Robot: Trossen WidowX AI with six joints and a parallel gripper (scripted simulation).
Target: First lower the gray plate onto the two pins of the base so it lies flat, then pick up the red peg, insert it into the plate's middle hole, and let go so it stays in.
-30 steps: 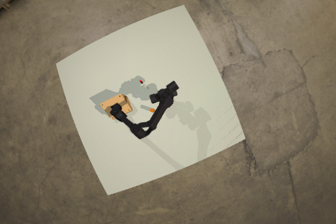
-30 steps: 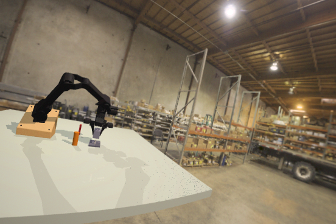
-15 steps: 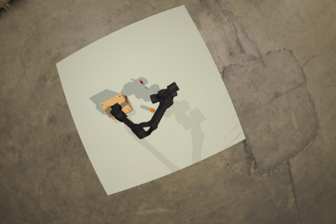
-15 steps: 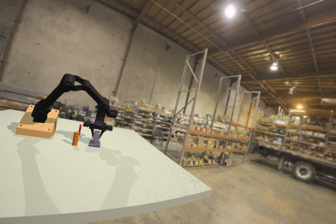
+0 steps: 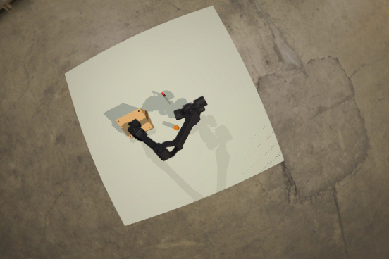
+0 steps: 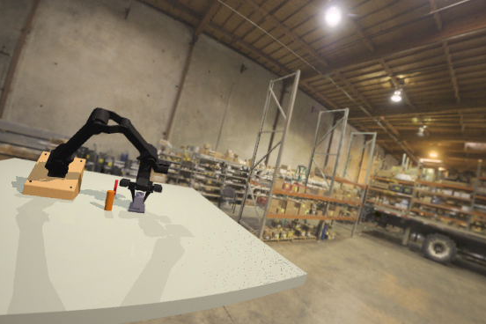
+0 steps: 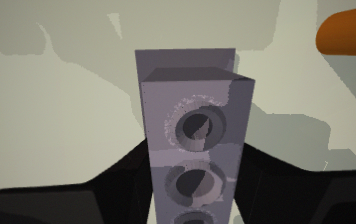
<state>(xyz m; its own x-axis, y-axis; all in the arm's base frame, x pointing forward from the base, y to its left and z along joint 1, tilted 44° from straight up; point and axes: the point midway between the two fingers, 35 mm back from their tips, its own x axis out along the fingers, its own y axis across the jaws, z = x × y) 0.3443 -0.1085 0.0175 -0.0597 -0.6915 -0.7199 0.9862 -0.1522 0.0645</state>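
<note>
Now: the gray base 2 cm below my gripper tip. From my gripper tip the other things lie so: red peg: 18 cm to the left, 10 cm behind, 2 cm above; then gray plate: 3 cm above; then orange peg: 12 cm behind, 5 cm to the right, 2 cm above.
</note>
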